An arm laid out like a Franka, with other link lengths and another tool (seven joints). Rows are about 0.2 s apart.
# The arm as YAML. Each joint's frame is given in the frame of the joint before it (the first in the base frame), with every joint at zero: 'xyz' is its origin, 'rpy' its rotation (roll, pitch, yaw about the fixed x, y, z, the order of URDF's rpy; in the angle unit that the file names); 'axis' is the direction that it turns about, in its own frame. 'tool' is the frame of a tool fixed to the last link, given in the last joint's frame.
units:
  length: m
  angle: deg
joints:
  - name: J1
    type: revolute
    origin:
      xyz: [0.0, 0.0, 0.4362]
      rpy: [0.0, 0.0, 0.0]
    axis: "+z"
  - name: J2
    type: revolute
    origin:
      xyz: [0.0, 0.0, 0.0]
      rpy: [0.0, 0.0, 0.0]
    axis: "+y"
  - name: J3
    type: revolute
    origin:
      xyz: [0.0, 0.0, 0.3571]
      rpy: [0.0, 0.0, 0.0]
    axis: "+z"
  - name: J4
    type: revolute
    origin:
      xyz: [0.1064, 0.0, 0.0]
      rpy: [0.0, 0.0, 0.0]
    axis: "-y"
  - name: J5
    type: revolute
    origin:
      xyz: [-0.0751, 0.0, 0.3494]
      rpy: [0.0, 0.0, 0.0]
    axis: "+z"
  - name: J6
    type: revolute
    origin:
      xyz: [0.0, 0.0, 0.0]
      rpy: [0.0, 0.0, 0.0]
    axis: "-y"
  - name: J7
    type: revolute
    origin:
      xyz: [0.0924, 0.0, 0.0]
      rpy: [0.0, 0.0, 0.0]
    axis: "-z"
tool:
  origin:
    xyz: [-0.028, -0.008, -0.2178]
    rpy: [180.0, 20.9, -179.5]
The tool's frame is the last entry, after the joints.
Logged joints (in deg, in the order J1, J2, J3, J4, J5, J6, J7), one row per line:
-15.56, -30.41, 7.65, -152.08, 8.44, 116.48, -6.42
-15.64, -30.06, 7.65, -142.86, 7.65, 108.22, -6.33
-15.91, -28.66, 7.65, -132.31, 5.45, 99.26, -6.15
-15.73, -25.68, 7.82, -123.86, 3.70, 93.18, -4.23
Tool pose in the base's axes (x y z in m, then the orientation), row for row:
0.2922, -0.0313, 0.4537, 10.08, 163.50, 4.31
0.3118, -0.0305, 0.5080, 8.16, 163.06, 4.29
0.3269, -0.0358, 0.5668, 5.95, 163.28, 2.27
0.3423, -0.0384, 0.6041, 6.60, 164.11, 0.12
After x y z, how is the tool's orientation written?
As a rotation vector, in degrees.
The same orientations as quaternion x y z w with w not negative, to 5 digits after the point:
0.06090, 0.98789, 0.02604, 0.14032
0.04943, 0.98785, 0.02599, 0.14504
0.03603, 0.98878, 0.01375, 0.14432
0.03981, 0.98976, 0.00072, 0.13708

